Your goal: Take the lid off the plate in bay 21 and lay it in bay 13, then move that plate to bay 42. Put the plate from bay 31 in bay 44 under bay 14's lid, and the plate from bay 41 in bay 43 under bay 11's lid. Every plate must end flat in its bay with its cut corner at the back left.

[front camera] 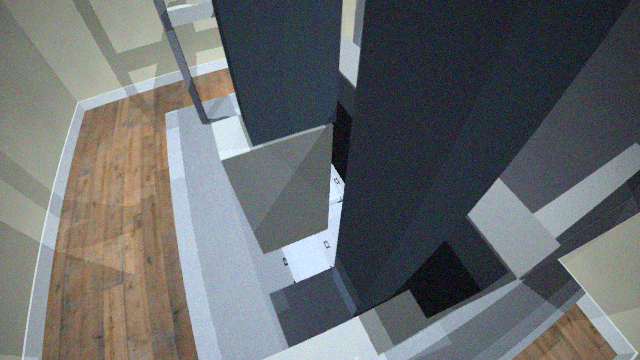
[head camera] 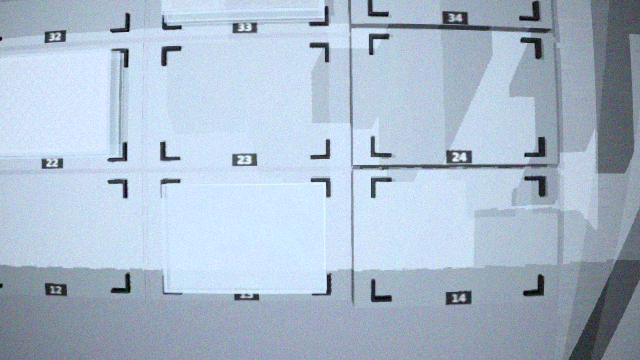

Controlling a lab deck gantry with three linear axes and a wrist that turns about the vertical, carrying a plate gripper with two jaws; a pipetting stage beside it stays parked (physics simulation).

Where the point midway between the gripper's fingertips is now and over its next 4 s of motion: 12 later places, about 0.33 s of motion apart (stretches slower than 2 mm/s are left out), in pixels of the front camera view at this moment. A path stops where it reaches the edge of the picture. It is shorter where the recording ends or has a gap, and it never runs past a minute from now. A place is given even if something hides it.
The gripper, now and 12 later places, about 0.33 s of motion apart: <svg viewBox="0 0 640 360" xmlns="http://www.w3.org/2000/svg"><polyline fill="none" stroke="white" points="344,319 348,290 363,223 377,174 385,162 369,156 326,136 297,115 292,108 292,111 292,115 293,120 293,124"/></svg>
